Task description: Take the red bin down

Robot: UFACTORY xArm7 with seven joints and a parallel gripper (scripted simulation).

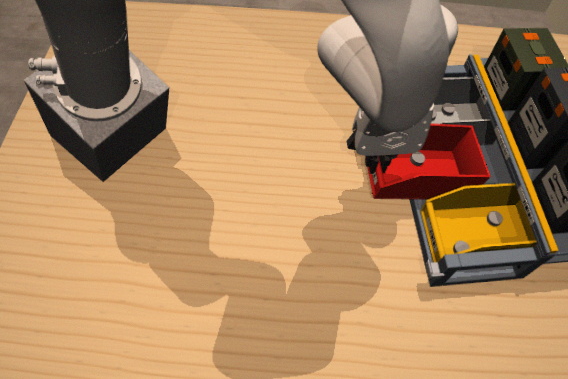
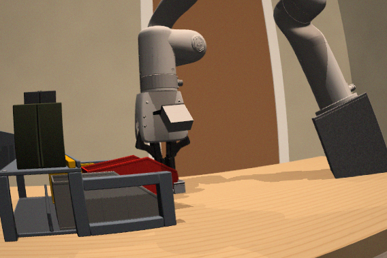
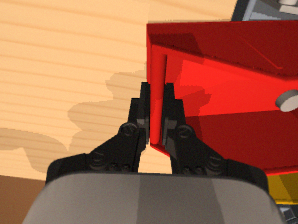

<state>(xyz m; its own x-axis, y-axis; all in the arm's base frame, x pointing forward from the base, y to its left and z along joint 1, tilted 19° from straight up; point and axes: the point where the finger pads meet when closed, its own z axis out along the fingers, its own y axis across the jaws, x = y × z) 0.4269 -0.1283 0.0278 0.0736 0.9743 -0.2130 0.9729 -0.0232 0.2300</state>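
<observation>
My hand is 8 cm short of the red open bin, 1 cm to the left of it and 2 cm above it. Also, from my hand: dark box: 26 cm ahead, 9 cm to the left, 8 cm above; yellow open bin: 15 cm ahead, 12 cm to the right, 3 cm below.
</observation>
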